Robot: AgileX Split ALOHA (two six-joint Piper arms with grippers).
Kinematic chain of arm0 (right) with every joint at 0, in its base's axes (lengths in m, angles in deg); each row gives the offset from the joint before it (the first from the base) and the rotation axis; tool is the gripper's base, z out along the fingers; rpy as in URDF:
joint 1: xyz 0 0 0.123 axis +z
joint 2: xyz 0 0 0 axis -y
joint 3: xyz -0.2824 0 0.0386 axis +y
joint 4: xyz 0.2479 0 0.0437 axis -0.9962 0 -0.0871
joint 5: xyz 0 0 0 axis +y
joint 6: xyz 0.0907 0 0.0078 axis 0.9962 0 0.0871
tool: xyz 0 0 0 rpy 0 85 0
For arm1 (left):
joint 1: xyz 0 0 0.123 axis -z
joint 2: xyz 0 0 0 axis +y
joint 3: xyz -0.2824 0 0.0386 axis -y
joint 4: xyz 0.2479 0 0.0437 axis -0.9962 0 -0.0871
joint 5: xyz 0 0 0 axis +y
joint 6: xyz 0.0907 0 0.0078 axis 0.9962 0 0.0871
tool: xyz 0 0 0 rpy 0 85 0
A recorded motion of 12 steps. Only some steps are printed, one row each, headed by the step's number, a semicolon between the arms.
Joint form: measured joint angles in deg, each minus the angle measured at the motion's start. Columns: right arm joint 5, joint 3, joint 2, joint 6, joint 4, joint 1; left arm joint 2, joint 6, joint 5, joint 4, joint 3, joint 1.
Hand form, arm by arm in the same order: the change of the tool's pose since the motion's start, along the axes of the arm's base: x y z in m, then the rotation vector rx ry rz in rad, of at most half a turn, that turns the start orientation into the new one. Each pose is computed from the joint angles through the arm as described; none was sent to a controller.
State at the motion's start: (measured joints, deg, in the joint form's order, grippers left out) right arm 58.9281 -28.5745 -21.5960 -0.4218 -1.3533 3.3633; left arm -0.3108 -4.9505 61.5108 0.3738 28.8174 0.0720
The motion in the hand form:
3: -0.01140 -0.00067 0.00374 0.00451 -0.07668 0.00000; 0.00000 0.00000 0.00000 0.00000 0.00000 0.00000
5: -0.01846 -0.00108 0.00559 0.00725 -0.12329 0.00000; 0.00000 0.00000 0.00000 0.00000 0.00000 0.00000
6: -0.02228 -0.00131 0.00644 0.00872 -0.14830 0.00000; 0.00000 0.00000 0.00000 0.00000 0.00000 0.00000
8: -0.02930 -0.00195 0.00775 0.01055 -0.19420 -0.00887; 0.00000 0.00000 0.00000 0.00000 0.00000 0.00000
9: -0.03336 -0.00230 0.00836 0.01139 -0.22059 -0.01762; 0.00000 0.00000 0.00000 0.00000 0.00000 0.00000
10: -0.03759 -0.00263 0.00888 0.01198 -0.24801 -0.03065; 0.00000 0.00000 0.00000 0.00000 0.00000 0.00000
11: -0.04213 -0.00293 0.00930 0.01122 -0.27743 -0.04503; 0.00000 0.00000 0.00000 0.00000 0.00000 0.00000
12: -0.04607 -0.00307 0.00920 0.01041 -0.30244 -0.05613; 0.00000 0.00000 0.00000 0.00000 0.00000 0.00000
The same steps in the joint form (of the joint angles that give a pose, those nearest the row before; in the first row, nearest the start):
3: 0.00 0.00 4.40 0.00 0.00 0.00; 0.00 0.00 0.00 0.00 0.00 0.00
5: 0.00 0.00 7.08 -0.01 -0.01 -0.01; 0.00 0.00 0.00 0.00 0.00 0.00
6: 0.00 0.00 8.51 0.00 0.00 0.00; 0.00 0.00 0.00 0.00 0.00 0.00
8: 0.00 0.00 11.14 0.01 0.01 -0.50; 0.00 0.00 0.00 0.00 0.00 0.00
9: 0.00 0.00 12.66 0.00 -0.03 -1.02; 0.00 0.00 0.00 0.00 0.00 0.00
10: 0.00 0.00 14.23 0.00 -0.07 -1.79; 0.00 0.00 0.00 0.00 0.00 0.00
11: 0.00 0.00 15.91 0.00 -0.08 -2.62; 0.00 0.00 0.00 0.00 0.00 0.00
12: 0.00 0.07 17.41 0.00 -0.08 -3.27; 0.00 0.00 0.00 0.00 0.00 0.00

